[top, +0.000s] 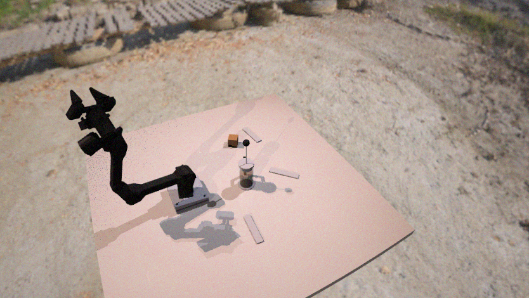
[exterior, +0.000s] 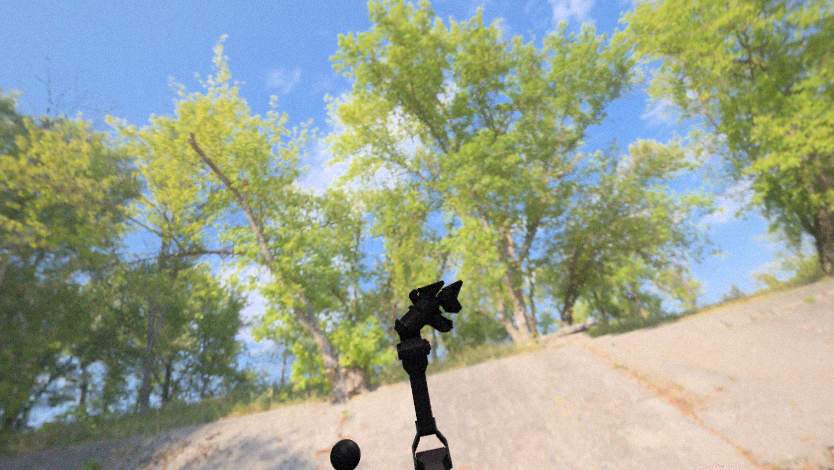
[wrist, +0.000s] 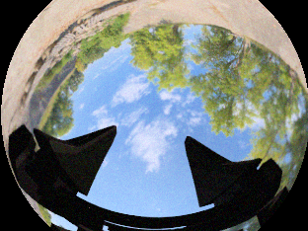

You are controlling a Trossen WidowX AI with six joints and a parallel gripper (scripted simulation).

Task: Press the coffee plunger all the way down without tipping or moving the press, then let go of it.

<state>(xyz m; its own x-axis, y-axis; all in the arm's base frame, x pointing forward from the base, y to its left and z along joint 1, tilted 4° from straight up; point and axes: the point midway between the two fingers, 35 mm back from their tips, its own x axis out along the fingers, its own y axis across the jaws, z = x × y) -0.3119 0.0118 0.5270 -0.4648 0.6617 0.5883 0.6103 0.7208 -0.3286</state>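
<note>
The coffee press lies 60 cm ahead of my gripper tip, 2 cm to the right of it and 48 cm below it.
</note>
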